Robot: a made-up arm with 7 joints. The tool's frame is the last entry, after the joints.
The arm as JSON. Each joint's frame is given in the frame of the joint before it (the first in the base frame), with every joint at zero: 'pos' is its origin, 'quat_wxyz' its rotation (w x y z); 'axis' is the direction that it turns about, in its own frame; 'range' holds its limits. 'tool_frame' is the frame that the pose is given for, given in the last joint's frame.
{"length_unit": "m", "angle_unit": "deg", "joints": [
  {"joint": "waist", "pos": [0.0, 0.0, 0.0], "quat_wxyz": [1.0, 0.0, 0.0, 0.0], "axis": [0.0, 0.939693, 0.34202], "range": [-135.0, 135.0]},
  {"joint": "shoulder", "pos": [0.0, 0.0, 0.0], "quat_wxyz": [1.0, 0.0, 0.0, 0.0], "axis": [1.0, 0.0, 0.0], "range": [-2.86, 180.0]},
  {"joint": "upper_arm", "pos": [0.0, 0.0, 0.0], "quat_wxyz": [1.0, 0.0, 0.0, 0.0], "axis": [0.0, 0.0, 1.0], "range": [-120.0, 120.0]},
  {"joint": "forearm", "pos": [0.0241, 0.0, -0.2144], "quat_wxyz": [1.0, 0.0, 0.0, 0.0], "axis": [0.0, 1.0, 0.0], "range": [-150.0, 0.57]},
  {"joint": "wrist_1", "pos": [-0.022, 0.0, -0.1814], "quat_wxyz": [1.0, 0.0, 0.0, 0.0], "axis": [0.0, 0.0, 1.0], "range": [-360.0, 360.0]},
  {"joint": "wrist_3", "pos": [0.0, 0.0, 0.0], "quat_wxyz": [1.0, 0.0, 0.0, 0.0], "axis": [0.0, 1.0, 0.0], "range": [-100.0, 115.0]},
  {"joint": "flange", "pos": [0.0, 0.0, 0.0], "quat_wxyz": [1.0, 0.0, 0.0, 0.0], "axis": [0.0, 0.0, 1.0], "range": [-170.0, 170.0]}
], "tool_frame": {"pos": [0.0, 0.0, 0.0], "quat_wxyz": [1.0, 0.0, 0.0, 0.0]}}
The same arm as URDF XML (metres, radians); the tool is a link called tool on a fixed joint. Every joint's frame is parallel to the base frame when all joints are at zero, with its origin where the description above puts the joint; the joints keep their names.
<robot name="arm">
  <link name="base_link"/>
  <link name="link1"/>
  <link name="link2"/>
  <link name="link3"/>
  <link name="link4"/>
  <link name="link5"/>
  <link name="link6"/>
  <link name="link7"/>
  <link name="tool"/>
  <joint name="waist" type="revolute">
    <parent link="base_link"/>
    <child link="link1"/>
    <origin xyz="0.0000 0.0000 0.0000"/>
    <axis xyz="0 0.9397 0.342"/>
    <limit lower="-2.3562" upper="2.3562"/>
  </joint>
  <joint name="shoulder" type="revolute">
    <parent link="link1"/>
    <child link="link2"/>
    <origin xyz="0.0000 0.0000 0.0000"/>
    <axis xyz="1 0 0"/>
    <limit lower="-0.0499" upper="3.1416"/>
  </joint>
  <joint name="upper_arm" type="revolute">
    <parent link="link2"/>
    <child link="link3"/>
    <origin xyz="0.0000 0.0000 0.0000"/>
    <axis xyz="0 0 1"/>
    <limit lower="-2.0944" upper="2.0944"/>
  </joint>
  <joint name="forearm" type="revolute">
    <parent link="link3"/>
    <child link="link4"/>
    <origin xyz="0.0241 0.0000 -0.2144"/>
    <axis xyz="0 1 0"/>
    <limit lower="-2.6180" upper="0.0099"/>
  </joint>
  <joint name="wrist_1" type="revolute">
    <parent link="link4"/>
    <child link="link5"/>
    <origin xyz="-0.0220 0.0000 -0.1814"/>
    <axis xyz="0 0 1"/>
    <limit lower="-6.2832" upper="6.2832"/>
  </joint>
  <joint name="wrist_3" type="revolute">
    <parent link="link5"/>
    <child link="link6"/>
    <origin xyz="0.0000 0.0000 0.0000"/>
    <axis xyz="0 1 0"/>
    <limit lower="-1.7453" upper="2.0071"/>
  </joint>
  <joint name="flange" type="revolute">
    <parent link="link6"/>
    <child link="link7"/>
    <origin xyz="0.0000 0.0000 0.0000"/>
    <axis xyz="0 0 1"/>
    <limit lower="-2.9671" upper="2.9671"/>
  </joint>
  <joint name="tool_joint" type="fixed">
    <parent link="link7"/>
    <child link="tool"/>
    <origin xyz="0.0000 0.0000 0.0000"/>
  </joint>
</robot>

